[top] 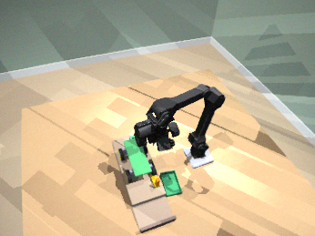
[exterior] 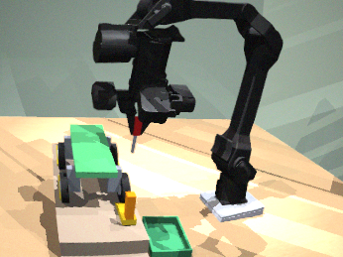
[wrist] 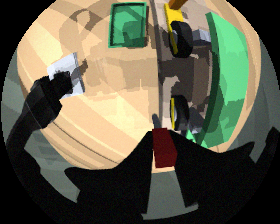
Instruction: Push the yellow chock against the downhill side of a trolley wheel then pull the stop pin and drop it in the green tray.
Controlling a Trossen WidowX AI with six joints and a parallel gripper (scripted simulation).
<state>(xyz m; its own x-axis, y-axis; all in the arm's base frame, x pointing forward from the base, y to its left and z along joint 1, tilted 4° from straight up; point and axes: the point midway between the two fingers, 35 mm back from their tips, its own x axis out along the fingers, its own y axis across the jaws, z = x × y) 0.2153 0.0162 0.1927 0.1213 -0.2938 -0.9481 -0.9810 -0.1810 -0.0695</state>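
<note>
Right now the chock is 140 mm to the left of my gripper tip, 80 mm below it and 20 mm ahead of it. Round my gripper tip: trolley (90 mm ahead, 50 mm to the left, 50 mm below); red-headed stop pin (right at my gripper tip).
</note>
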